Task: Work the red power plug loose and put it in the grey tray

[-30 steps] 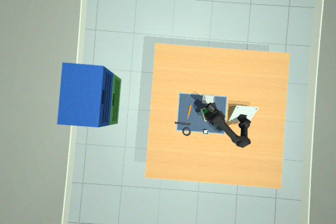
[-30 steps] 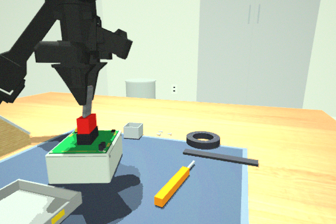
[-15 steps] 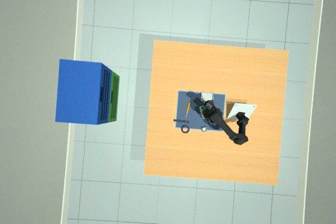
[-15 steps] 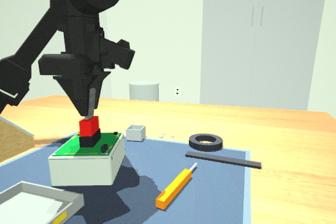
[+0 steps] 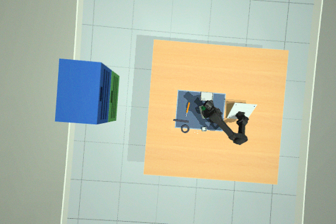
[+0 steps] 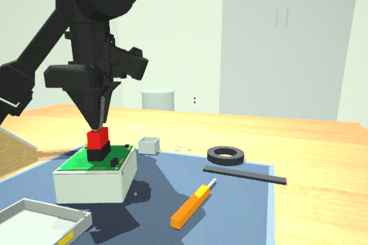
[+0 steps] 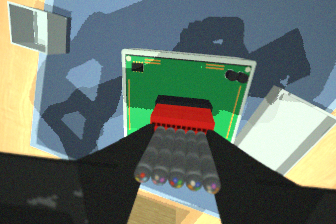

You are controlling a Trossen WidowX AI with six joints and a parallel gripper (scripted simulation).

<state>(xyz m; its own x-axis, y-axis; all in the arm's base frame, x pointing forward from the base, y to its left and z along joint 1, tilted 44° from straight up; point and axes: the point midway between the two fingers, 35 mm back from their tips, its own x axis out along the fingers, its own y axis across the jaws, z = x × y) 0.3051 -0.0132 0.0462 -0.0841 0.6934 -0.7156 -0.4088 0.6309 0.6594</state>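
Right now my gripper tip is 10 mm above the red power plug. Also, from my gripper tip: blue mat: 100 mm below, 50 mm ahead; dark flat bar: 220 mm ahead, 130 mm to the left, 100 mm below.
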